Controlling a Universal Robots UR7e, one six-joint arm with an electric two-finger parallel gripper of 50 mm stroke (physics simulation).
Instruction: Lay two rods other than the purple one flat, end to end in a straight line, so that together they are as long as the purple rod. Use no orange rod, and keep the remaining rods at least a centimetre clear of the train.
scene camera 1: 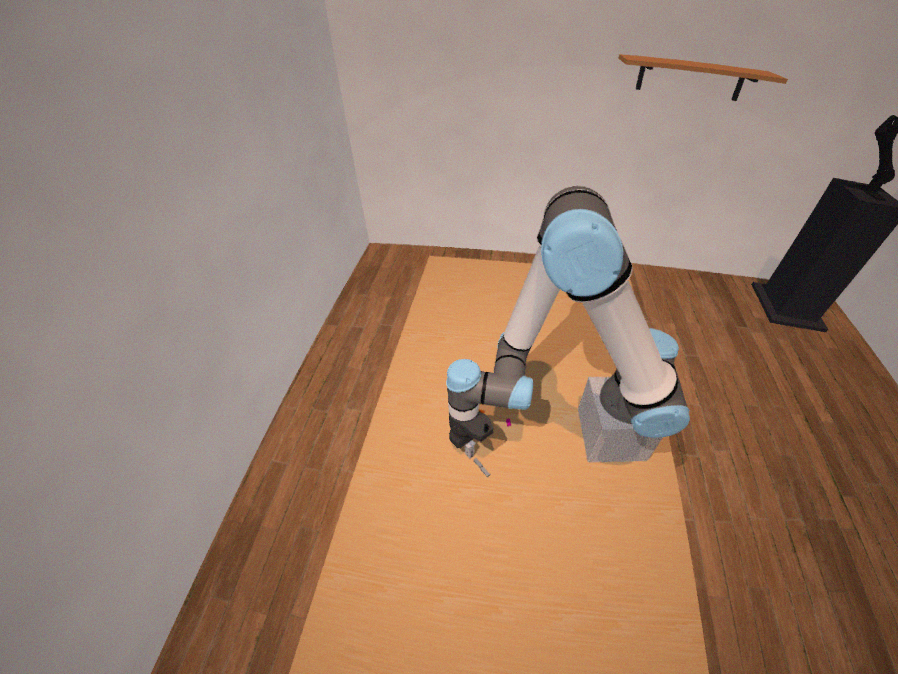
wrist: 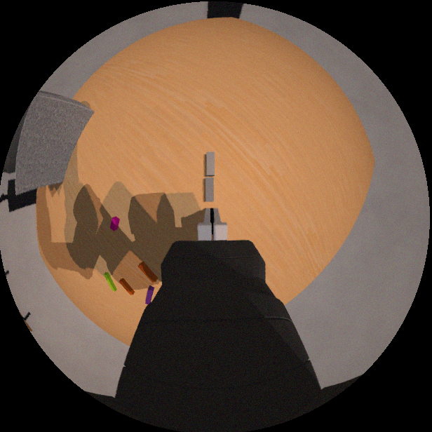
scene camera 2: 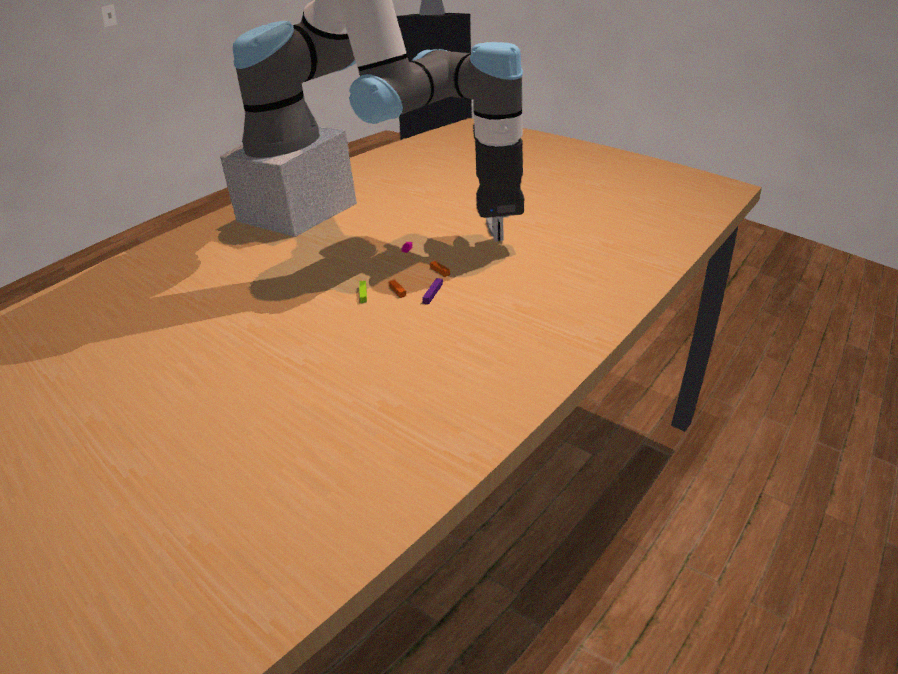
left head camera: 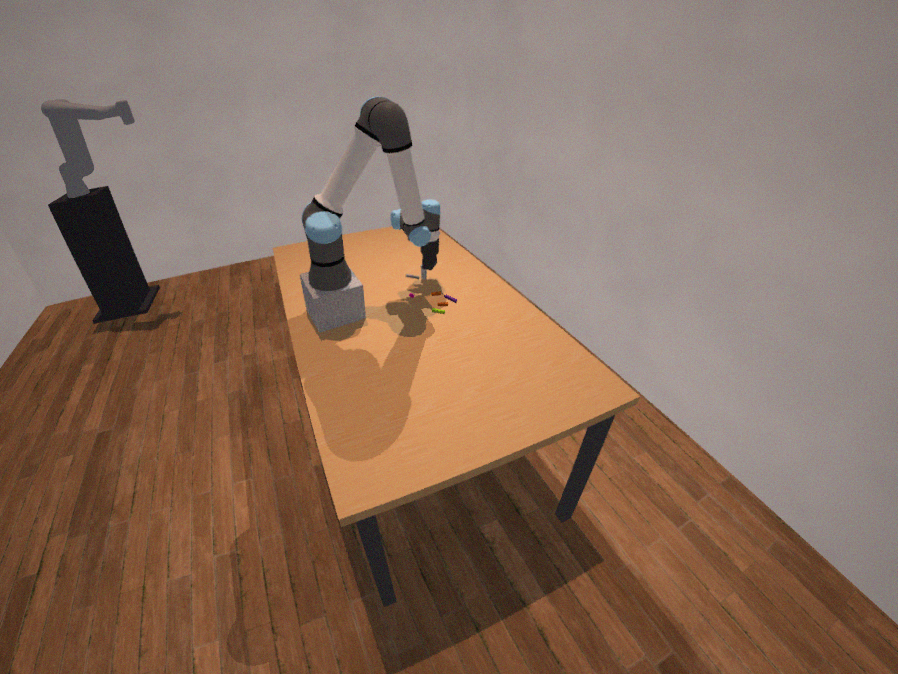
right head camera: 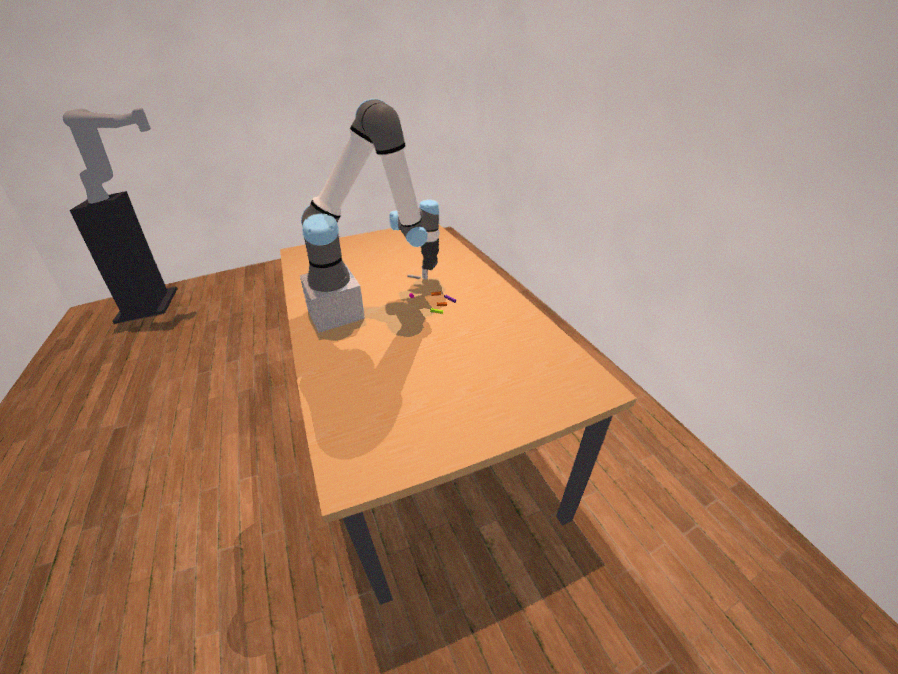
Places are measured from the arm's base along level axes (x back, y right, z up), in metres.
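Pixels of known places: gripper, fingertip midpoint: (scene camera 1: 469,454) (scene camera 2: 498,238) (left head camera: 423,278) (right head camera: 425,278); arm's base at its link origin: (scene camera 2: 281,142) (left head camera: 330,279) (right head camera: 329,280).
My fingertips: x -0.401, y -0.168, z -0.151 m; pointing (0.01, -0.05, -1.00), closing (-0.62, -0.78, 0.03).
Note:
Ahead of a thing's pixels: the offset from my fingertips to its middle. Level surfaces: height alone.
Two grey rods lie flat, end to end, in the wrist view: a far one (wrist: 210,164) and a near one (wrist: 209,190). A thin seam or gap shows between them, and the far one sits very slightly to the right. My gripper (wrist: 211,215) (scene camera 2: 498,236) (scene camera 1: 470,451) is shut and empty, low over the table just beyond the near rod's end. Whether the tips touch it or the table I cannot tell. The purple rod {dx -0.047, dy +0.205, dz +0.001 m} (scene camera 2: 433,290) (wrist: 149,295) lies well apart, beside two orange rods, one {dx -0.005, dy +0.148, dz +0.001 m} (scene camera 2: 439,268) (wrist: 148,272) nearer my gripper and another {dx -0.002, dy +0.235, dz +0.001 m} (scene camera 2: 397,288) (wrist: 127,286).
A green rod {dx +0.031, dy +0.275, dz +0.001 m} (scene camera 2: 362,291) (wrist: 110,281) lies beyond the orange ones. A short magenta rod {dx +0.092, dy +0.129, dz +0.001 m} (scene camera 2: 406,247) (wrist: 115,223) (scene camera 1: 508,422) lies toward the grey base block (scene camera 2: 319,188) (wrist: 52,142). The arm's shadow falls across the magenta rod's area. The table {dz -0.004 m} (scene camera 2: 326,435) carries them all.

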